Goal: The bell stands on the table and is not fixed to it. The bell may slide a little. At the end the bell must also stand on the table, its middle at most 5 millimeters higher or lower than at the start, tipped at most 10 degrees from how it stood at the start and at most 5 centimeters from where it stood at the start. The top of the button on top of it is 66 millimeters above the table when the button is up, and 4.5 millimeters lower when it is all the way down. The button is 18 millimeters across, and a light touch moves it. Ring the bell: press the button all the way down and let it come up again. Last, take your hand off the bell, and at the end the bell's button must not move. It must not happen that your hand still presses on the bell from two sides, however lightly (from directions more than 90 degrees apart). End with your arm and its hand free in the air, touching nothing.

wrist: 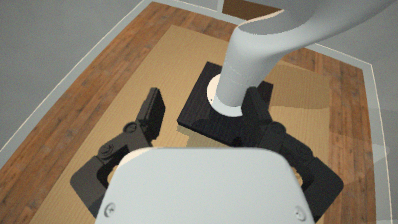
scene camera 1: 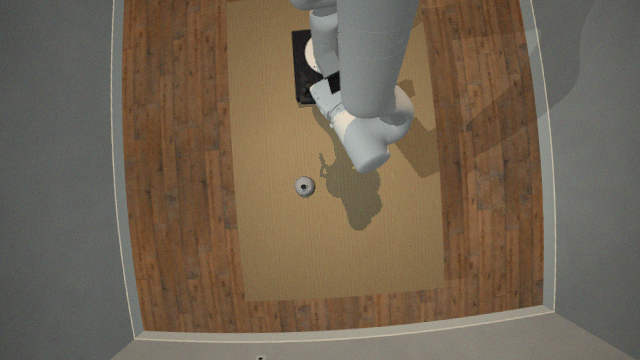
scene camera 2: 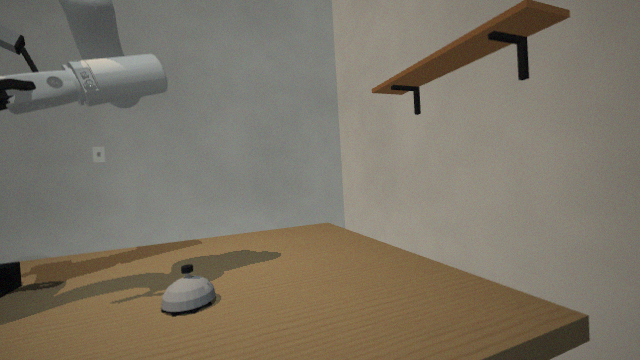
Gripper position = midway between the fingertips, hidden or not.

I see my gripper (scene camera 1: 317, 67) and a bell (scene camera 2: 189, 294).
My gripper also shows in the wrist view (wrist: 202, 97). The wrist view misses the bell: it is out of frame.
